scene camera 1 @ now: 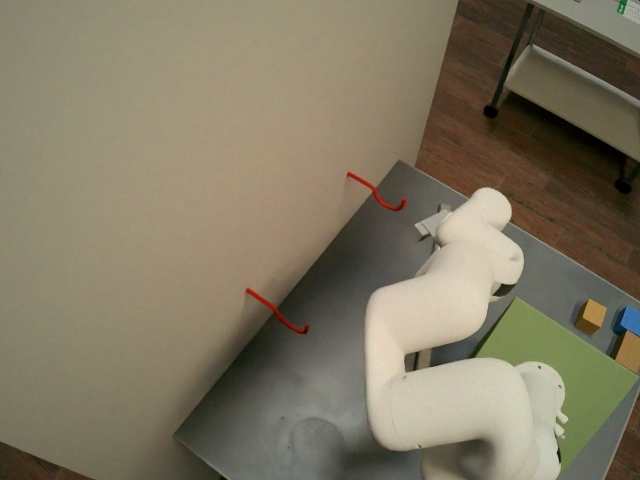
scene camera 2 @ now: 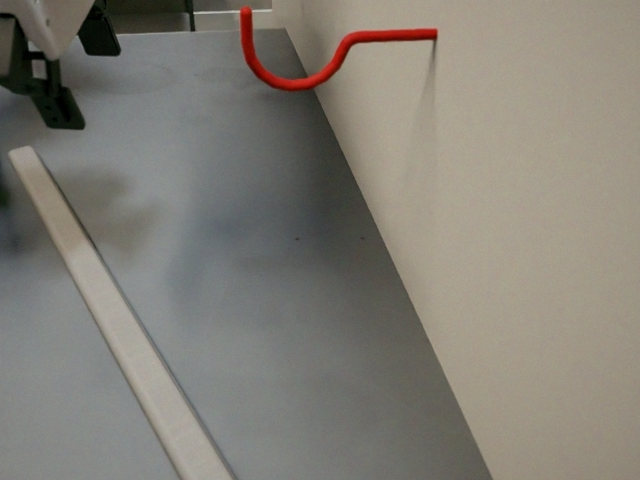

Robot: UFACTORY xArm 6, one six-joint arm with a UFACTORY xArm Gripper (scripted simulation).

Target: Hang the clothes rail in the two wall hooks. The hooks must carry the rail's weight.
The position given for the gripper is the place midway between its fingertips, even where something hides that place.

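Observation:
A beige wall (scene camera 1: 164, 164) appears in scene camera 1, and scene camera 2 shows the wall (scene camera 2: 492, 159) as well, together with the gripper (scene camera 2: 86, 89).

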